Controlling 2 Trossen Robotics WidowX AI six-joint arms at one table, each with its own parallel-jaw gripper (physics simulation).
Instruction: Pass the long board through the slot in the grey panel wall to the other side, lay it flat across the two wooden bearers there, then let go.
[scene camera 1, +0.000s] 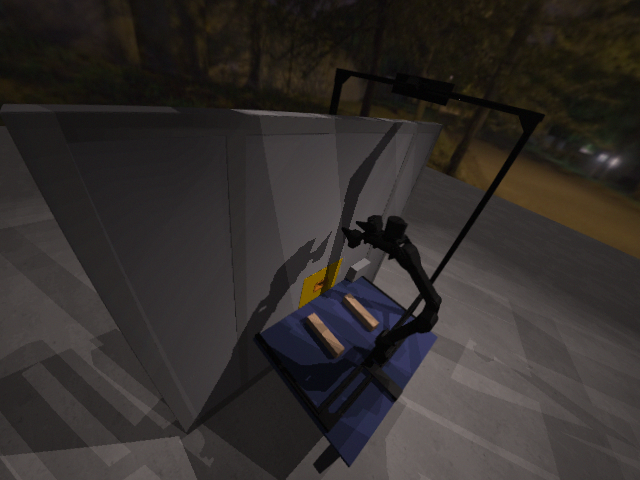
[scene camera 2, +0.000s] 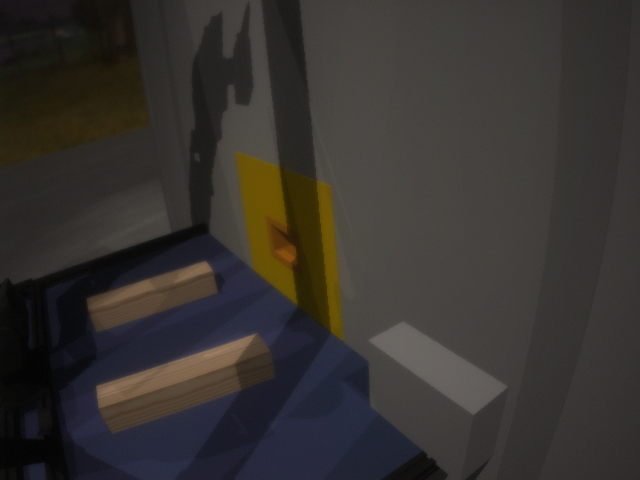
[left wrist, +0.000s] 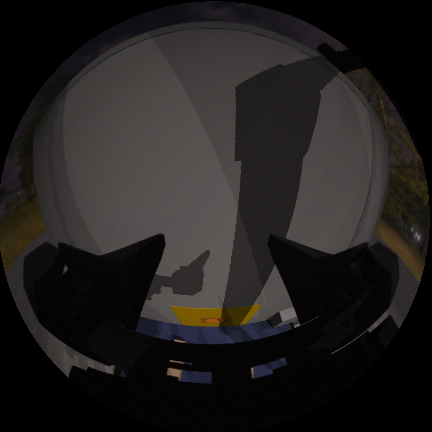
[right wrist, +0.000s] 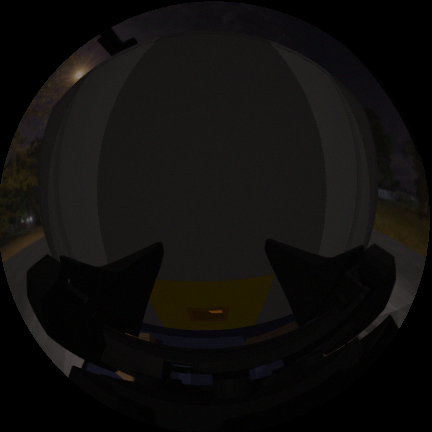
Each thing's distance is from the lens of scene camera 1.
left gripper (scene camera 1: 349, 225): 94 cm
grey panel wall (scene camera 1: 196, 226): 61 cm
